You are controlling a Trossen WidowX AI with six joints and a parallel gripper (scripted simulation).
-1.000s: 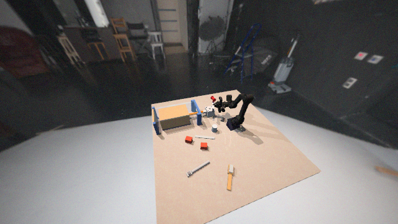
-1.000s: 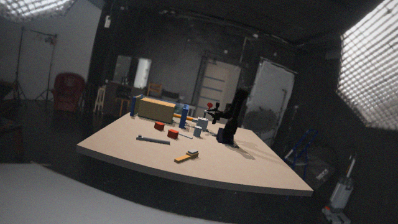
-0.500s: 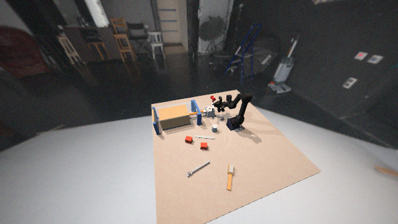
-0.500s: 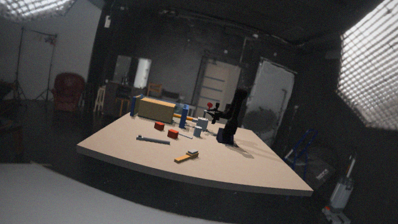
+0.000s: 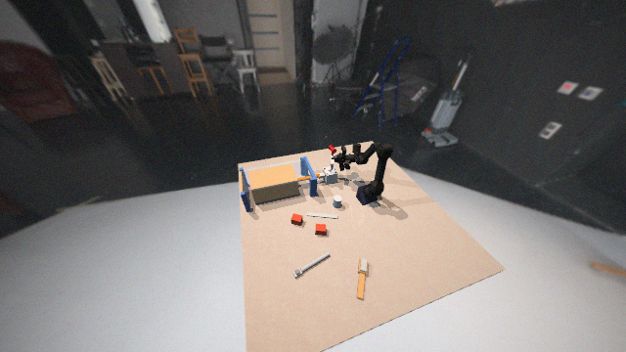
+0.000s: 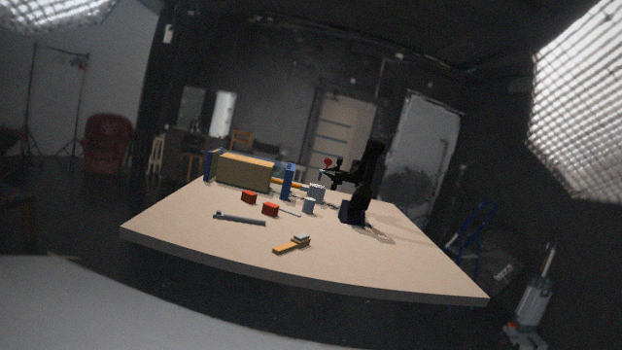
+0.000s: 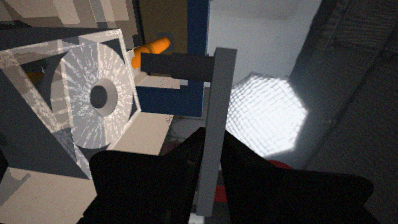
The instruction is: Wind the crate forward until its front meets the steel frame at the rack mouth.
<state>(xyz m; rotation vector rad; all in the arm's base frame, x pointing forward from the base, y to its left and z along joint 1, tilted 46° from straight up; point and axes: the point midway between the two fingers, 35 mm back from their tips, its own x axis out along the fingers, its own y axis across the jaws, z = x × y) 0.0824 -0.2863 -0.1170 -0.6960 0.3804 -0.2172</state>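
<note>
My gripper tip is 4 cm to the left of the red knob, 4 cm below it and 3 cm past it. The rest, counted from my gripper tip: grey winch 15 cm below, 1 cm to the left, 1 cm behind; blue steel frame 17 cm ahead, 7 cm below, 1 cm to the right; winch handle 1 cm to the right, 1 cm behind, 1 cm above.
</note>
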